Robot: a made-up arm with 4 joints.
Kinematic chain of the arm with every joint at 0, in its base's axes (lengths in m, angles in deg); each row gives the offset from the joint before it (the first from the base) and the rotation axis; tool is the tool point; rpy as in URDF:
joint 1: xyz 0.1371 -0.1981 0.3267 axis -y
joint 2: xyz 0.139 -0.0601 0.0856 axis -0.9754 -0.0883 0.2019
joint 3: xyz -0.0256 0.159 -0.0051 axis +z
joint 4: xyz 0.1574 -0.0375 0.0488 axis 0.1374 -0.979 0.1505
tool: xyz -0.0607 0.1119 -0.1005 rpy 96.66 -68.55 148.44
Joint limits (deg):
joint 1: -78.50..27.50
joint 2: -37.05..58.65
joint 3: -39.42..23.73
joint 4: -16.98..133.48
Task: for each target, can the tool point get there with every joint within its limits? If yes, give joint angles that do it. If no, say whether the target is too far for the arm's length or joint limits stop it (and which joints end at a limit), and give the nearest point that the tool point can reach.
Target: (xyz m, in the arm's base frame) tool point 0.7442 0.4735 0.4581
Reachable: no: too far | nearest point 0.4901 0.0654 0.4031 | short by 0.484 m
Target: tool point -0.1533 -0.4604 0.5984
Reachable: no: joint limits stop it (at a limit: joint 1, joint 2, joint 3, joint 4) | nearest point 0.0126 -0.1542 0.1738 | short by 0.549 m
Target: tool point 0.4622 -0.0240 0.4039
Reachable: yes | joints -1.02 -12.69 -3.40 65.15
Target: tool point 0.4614 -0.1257 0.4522
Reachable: yes | joints 16.04 39.28 -34.55 114.98
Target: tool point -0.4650 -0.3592 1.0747
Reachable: no: too far | nearest point 0.2806 -0.0206 0.7567 | short by 0.878 m
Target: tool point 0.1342 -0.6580 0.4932
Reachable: no: joint limits stop it (at a limit: joint 1, joint 2, joint 3, joint 4) | nearest point 0.3914 -0.2301 0.6403 | short by 0.520 m
